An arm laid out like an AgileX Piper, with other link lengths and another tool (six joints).
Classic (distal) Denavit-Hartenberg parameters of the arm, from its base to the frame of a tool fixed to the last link. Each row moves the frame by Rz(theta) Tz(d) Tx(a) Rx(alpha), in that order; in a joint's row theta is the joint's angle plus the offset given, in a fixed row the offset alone. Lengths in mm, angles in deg.
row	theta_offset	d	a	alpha
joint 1	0.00	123.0	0.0	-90.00
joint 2	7.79	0.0	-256.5	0.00
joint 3	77.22	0.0	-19.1	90.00
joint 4	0.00	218.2	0.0	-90.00
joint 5	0.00	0.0	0.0	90.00
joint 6	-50.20	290.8	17.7	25.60
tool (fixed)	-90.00	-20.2	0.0	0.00
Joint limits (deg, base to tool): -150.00..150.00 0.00..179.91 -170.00..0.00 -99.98..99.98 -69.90..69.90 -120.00..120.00
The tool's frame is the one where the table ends.
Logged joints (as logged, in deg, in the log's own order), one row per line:
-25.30 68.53 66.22 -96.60 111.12 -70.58
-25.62 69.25 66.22 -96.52 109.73 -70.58
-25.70 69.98 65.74 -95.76 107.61 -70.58
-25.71 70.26 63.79 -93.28 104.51 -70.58
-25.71 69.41 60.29 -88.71 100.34 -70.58
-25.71 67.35 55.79 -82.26 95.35 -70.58
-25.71 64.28 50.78 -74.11 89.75 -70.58
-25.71 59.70 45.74 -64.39 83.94 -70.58
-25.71 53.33 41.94 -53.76 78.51 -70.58
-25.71 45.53 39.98 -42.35 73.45 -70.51
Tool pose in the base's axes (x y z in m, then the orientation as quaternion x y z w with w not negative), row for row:
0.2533 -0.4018 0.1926 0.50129 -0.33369 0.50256 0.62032
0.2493 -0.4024 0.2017 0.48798 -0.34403 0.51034 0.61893
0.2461 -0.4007 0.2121 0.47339 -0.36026 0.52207 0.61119
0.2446 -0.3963 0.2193 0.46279 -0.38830 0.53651 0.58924
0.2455 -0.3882 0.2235 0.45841 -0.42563 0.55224 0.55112
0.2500 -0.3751 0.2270 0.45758 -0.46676 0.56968 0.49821
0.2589 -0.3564 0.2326 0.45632 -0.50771 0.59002 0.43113
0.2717 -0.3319 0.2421 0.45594 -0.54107 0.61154 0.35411
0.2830 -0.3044 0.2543 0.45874 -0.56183 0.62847 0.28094
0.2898 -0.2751 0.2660 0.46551 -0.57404 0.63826 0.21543
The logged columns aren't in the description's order. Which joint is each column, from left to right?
Columns, left to right: joint 1, joint 6, joint 5, joint 4, joint 2, joint 3.
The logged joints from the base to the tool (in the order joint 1, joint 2, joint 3, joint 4, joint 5, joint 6), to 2 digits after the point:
-25.30 111.12 -70.58 -96.60 66.22 68.53
-25.62 109.73 -70.58 -96.52 66.22 69.25
-25.70 107.61 -70.58 -95.76 65.74 69.98
-25.71 104.51 -70.58 -93.28 63.79 70.26
-25.71 100.34 -70.58 -88.71 60.29 69.41
-25.71 95.35 -70.58 -82.26 55.79 67.35
-25.71 89.75 -70.58 -74.11 50.78 64.28
-25.71 83.94 -70.58 -64.39 45.74 59.70
-25.71 78.51 -70.58 -53.76 41.94 53.33
-25.71 73.45 -70.51 -42.35 39.98 45.53

